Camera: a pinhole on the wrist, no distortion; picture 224 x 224 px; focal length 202.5 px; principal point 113.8 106.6 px. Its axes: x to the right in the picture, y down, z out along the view. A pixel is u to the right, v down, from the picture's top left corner.
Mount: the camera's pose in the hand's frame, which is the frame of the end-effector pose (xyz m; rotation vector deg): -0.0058 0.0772 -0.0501 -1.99 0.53 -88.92
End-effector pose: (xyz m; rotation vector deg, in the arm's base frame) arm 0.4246 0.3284 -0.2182 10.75 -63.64 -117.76
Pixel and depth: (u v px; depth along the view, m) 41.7 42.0 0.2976
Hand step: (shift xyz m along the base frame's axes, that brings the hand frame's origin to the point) 0.0560 0.1673 0.2723
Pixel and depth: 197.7 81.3 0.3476
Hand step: -0.1475 0.2401 0.1276
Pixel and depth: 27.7 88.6 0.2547
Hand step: 0.0294 0.0881 0.2629
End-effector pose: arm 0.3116 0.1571 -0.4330 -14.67 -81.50 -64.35
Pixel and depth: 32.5 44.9 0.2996
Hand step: 0.0068 0.3259 0.0691
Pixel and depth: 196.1 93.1 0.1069
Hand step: -0.0091 0.0643 0.0211
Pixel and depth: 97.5 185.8 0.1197
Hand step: 0.0114 0.0749 0.0943
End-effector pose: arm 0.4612 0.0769 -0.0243 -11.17 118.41 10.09
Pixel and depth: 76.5 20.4 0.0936
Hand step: 0.0383 0.1049 0.0209
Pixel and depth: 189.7 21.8 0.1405
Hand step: 0.1022 0.0482 0.0089
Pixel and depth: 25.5 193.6 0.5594
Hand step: 0.2369 0.4138 -0.4396
